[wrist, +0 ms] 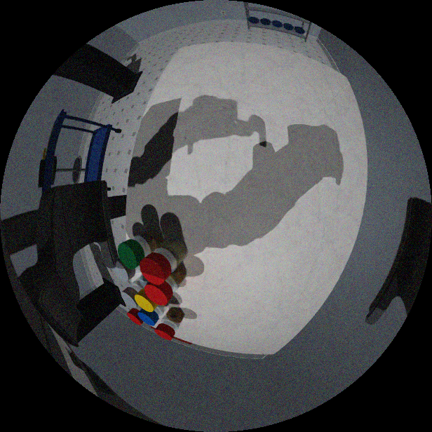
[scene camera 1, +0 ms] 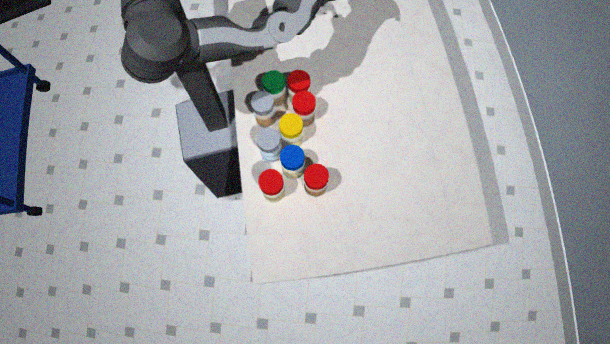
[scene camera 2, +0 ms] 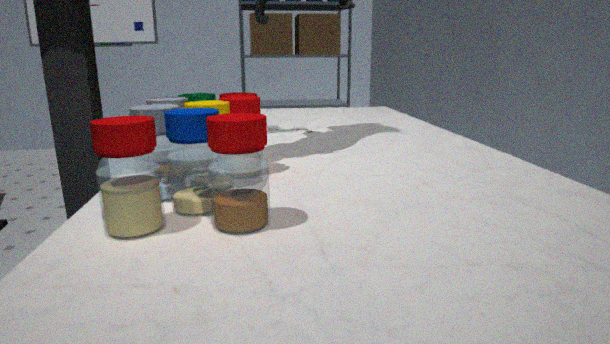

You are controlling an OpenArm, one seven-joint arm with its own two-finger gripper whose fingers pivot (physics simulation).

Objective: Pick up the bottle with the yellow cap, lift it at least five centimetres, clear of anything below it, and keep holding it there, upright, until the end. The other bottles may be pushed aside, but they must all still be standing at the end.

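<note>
The bottle with the yellow cap (scene camera 1: pixel 291 125) (scene camera 2: pixel 207 106) (wrist: pixel 144 302) stands upright on the table amid the other bottles. Next to it stand a red-capped bottle (scene camera 1: pixel 304 102) (wrist: pixel 159 294), a grey-capped bottle (scene camera 1: pixel 269 139) and a blue-capped bottle (scene camera 1: pixel 292 157) (scene camera 2: pixel 192 125) (wrist: pixel 148 317). In scene camera 2 its body is mostly hidden behind the front bottles. My gripper (wrist: pixel 227 253) is open, with its fingers wide apart at the left and right of the wrist view and no bottle between them. It is above the table, away from the yellow cap. Its fingertips do not show clearly in scene camera 1.
A green-capped bottle (scene camera 1: pixel 273 81) (wrist: pixel 131 253), a dark red-capped bottle (scene camera 1: pixel 299 81) and another grey-capped bottle (scene camera 1: pixel 262 102) stand at the arm's end of the group. Two red-capped bottles (scene camera 1: pixel 271 182) (scene camera 1: pixel 316 176) stand at the other end. The arm's pedestal (scene camera 1: pixel 205 135) adjoins the table edge.
</note>
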